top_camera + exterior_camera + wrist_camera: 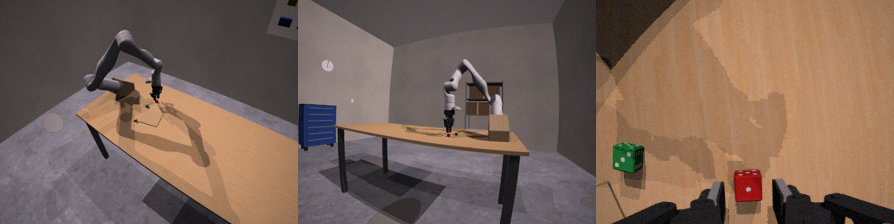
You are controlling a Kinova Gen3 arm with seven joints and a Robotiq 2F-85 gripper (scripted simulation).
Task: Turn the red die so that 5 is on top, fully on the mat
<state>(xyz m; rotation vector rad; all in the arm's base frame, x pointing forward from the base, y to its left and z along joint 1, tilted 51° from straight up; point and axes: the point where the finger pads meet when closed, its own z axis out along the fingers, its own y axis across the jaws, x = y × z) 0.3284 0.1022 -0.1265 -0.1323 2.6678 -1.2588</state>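
Right now my hand is 4 cm above the red die. The rest, counted from my hand: tan mat 9 cm ahead, 17 cm to the right, 5 cm below; then yellow die 2 cm ahead, 27 cm to the right, 4 cm below; then green die 2 cm behind, 10 cm to the right, 4 cm below.
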